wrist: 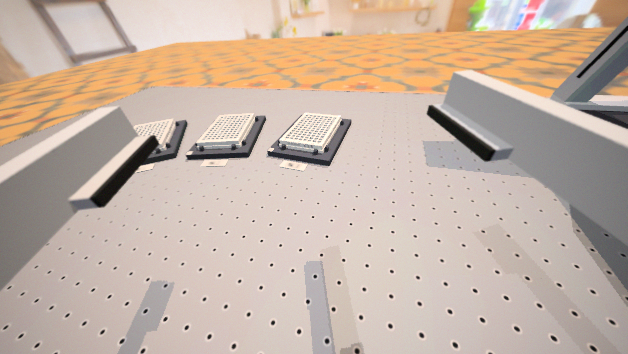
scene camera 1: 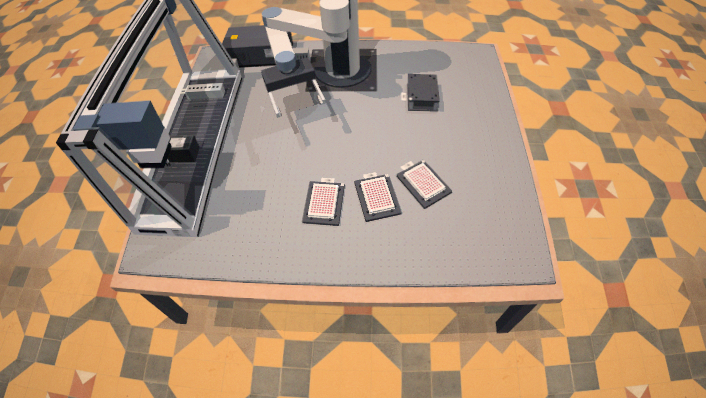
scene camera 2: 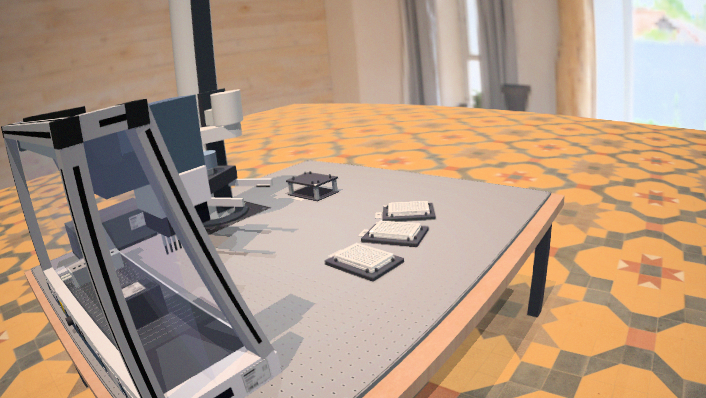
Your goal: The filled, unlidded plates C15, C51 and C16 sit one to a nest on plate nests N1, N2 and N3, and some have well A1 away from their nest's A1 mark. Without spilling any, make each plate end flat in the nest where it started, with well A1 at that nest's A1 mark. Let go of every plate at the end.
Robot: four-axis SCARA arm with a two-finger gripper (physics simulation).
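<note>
Three white plates sit in a row, each flat on a dark nest. The left plate [scene camera 1: 323, 200] [scene camera 2: 364, 255] [wrist: 312, 131] is on its nest [scene camera 1: 332, 222] [scene camera 2: 372, 275] [wrist: 341, 137]. The middle plate [scene camera 1: 378, 194] [scene camera 2: 396, 230] [wrist: 227, 128] and the right plate [scene camera 1: 424, 180] [scene camera 2: 408, 208] are on theirs. In the wrist view the left finger partly hides the right plate [wrist: 162, 130]. Red wells show from above. Plate names and well A1 are too small to read. My gripper [scene camera 1: 300, 107] [scene camera 2: 256, 192] [wrist: 293, 108] is open and empty, above the table near the arm's base, away from the plates.
A framed gantry machine [scene camera 1: 142, 227] [scene camera 2: 220, 265] stands at the table's left side, with a dark box [scene camera 1: 250, 45] behind it. A low black stand [scene camera 1: 423, 87] [scene camera 2: 313, 178] is at the back right. The arm's column [scene camera 1: 352, 50] rises at the back.
</note>
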